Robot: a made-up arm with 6 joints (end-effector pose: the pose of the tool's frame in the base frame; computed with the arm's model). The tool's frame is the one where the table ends.
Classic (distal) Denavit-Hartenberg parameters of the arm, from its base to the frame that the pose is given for. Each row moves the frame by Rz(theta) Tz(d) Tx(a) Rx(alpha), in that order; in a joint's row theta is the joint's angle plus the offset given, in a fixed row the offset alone. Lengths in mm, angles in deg.
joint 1: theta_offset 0  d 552  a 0  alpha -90
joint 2: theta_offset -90  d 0  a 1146  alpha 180
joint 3: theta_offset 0  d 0  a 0  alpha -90
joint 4: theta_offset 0  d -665  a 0  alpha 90
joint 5: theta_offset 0  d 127  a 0  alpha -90
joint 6: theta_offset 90  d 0  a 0  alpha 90
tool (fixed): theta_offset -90  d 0  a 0  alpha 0
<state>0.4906 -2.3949 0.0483 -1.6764 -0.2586 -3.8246</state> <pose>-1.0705 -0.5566 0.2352 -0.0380 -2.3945 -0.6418</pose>
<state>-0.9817 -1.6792 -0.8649 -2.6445 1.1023 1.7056</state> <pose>-0.2621 0.5931 0.8701 1.0403 -0.6286 -1.3855</pose>
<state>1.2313 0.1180 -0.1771 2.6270 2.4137 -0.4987</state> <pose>0.1586 0.7811 1.5564 0.3750 0.2099 -2.2341</pose>
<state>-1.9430 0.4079 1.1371 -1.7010 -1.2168 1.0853</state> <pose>-0.3608 -0.9696 1.9531 -0.2744 -0.2658 -0.5849</pose>
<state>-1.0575 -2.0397 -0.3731 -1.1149 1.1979 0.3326</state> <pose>-0.5262 0.8196 0.7070 -0.0199 -2.7917 -0.3329</pose>
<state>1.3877 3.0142 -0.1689 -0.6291 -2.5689 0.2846</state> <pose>0.0071 -0.5258 -0.4825 -0.3619 -1.0767 1.3699</pose>
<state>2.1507 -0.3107 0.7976 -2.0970 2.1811 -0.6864</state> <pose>-0.0778 0.0024 2.1893 2.5988 0.9330 -1.1033</pose>
